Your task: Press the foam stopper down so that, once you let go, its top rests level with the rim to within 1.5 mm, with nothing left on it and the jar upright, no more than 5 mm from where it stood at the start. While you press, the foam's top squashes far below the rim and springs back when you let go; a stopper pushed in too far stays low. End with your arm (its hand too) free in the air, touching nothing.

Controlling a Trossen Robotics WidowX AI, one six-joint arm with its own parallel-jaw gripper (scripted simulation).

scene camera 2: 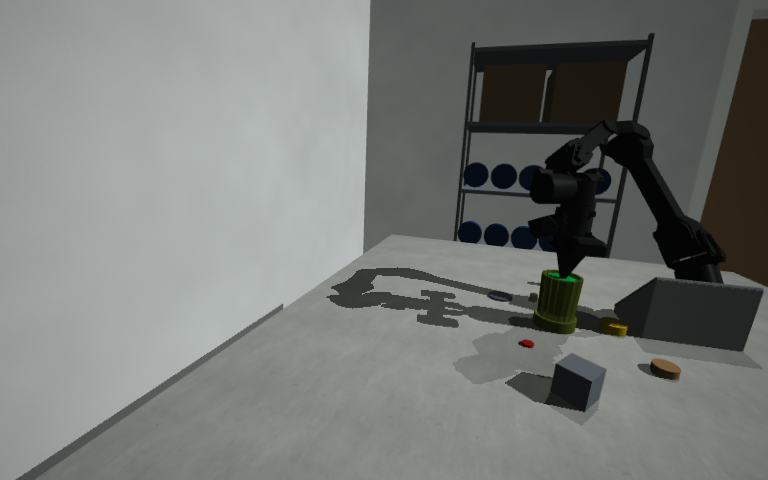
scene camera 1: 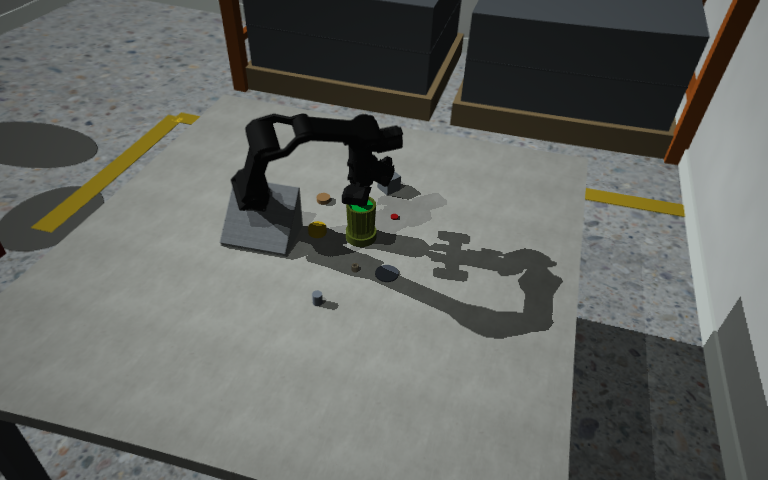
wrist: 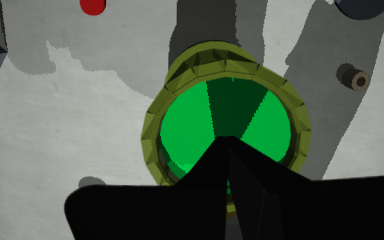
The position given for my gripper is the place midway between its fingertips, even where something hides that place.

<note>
I see my gripper (scene camera 2: pixel 562 278), a grey cube (scene camera 2: pixel 576 380) and a green foam stopper (wrist: pixel 227 106).
My gripper also shows in scene camera 1 (scene camera 1: pixel 360 205) and in the wrist view (wrist: pixel 225 145).
</note>
